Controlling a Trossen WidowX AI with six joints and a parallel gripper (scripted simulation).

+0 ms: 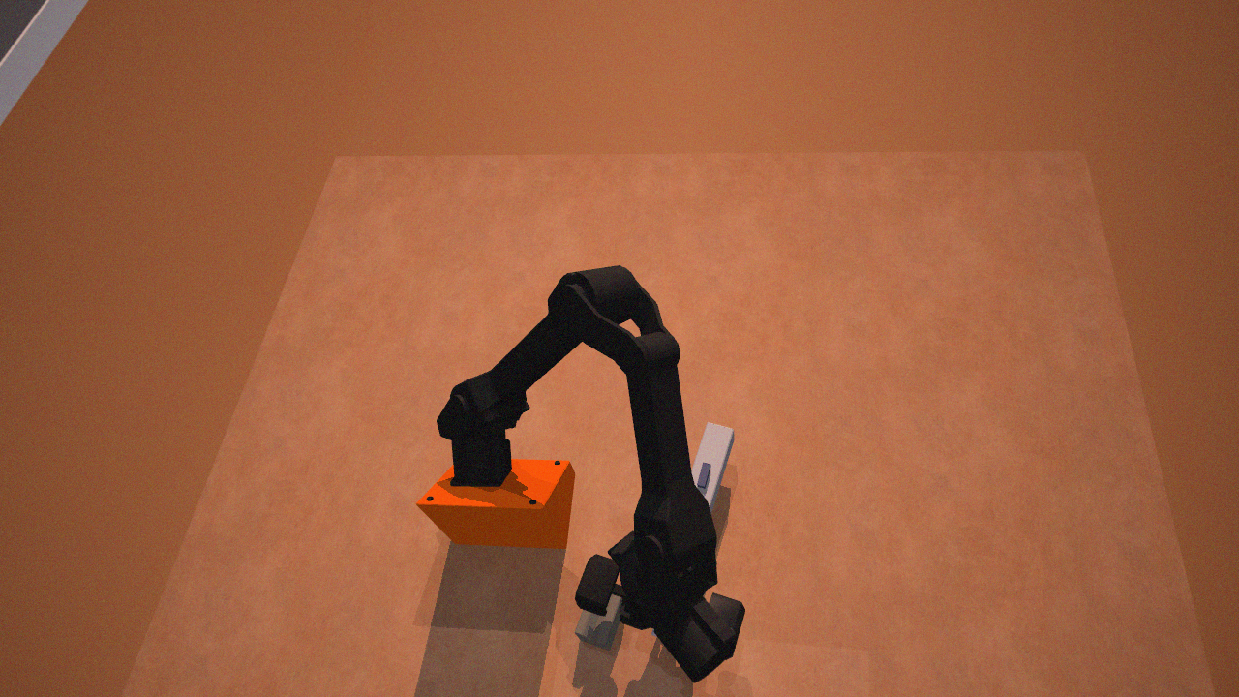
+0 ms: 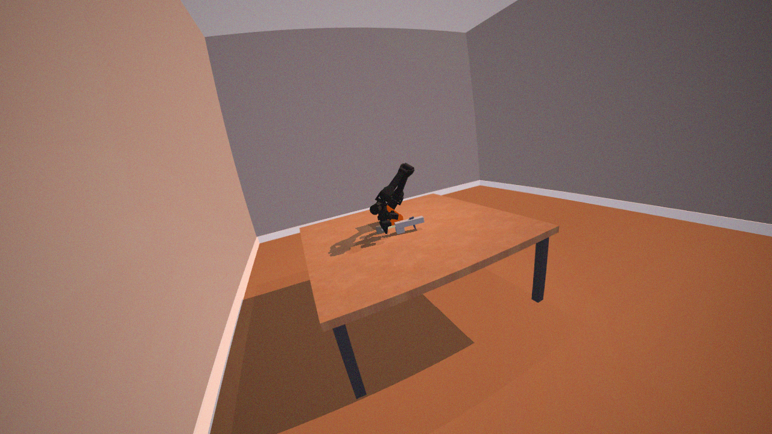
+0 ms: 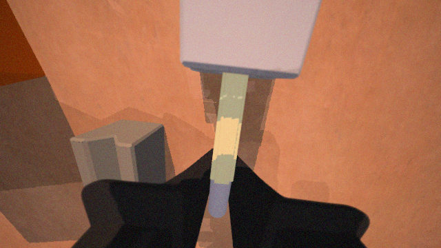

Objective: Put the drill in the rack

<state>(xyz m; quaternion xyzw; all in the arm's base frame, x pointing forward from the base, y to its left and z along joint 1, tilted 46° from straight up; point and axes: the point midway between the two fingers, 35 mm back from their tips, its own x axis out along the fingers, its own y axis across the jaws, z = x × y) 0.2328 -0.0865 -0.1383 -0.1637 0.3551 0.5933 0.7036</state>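
Now: the grooved block 8 cm behind my gripper tip, 1 cm to the left of it and 1 cm above it. The rest, counted from my gripper tip: blue-grey key: 5 cm ahead, 17 cm to the left, 4 cm above; pale grey fixture: 4 cm ahead, 14 cm to the left, 3 cm above.
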